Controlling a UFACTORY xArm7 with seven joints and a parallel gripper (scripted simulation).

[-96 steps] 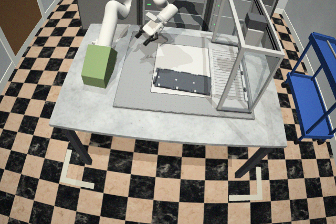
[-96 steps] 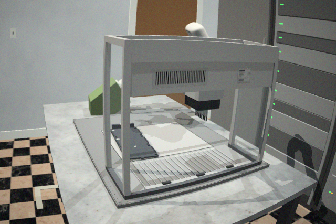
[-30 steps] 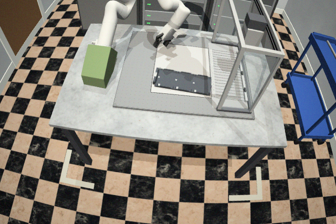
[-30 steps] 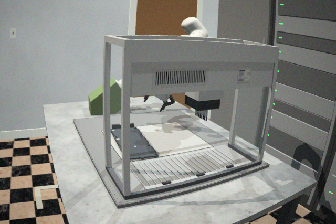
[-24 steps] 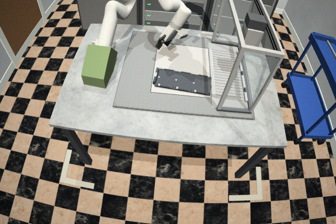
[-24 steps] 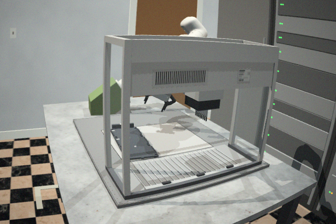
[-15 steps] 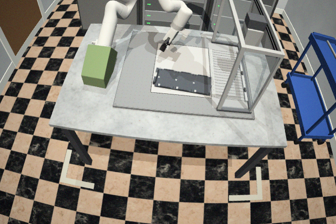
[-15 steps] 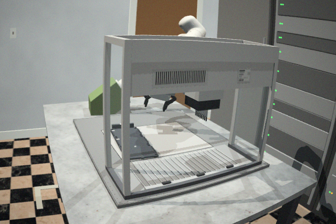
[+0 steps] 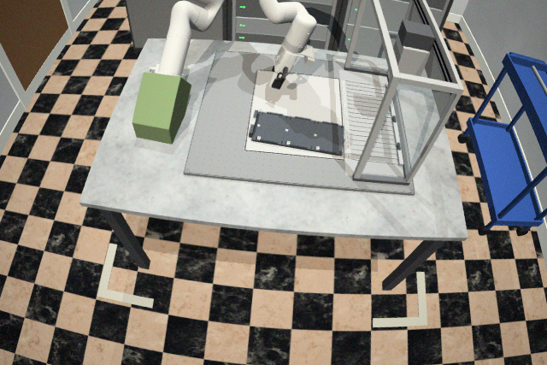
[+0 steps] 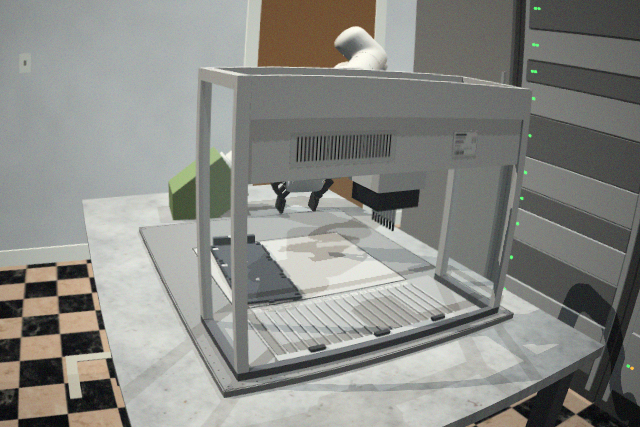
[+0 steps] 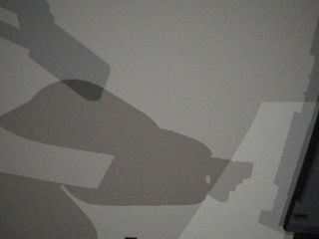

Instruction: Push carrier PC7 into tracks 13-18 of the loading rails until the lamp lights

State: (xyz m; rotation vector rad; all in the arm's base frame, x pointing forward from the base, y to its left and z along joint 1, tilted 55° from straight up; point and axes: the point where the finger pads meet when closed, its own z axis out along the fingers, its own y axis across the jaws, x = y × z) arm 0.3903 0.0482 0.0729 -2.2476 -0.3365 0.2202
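Now: the carrier PC7 15 cm to the right of my hand, 12 cm ahead of it and 10 cm below it.
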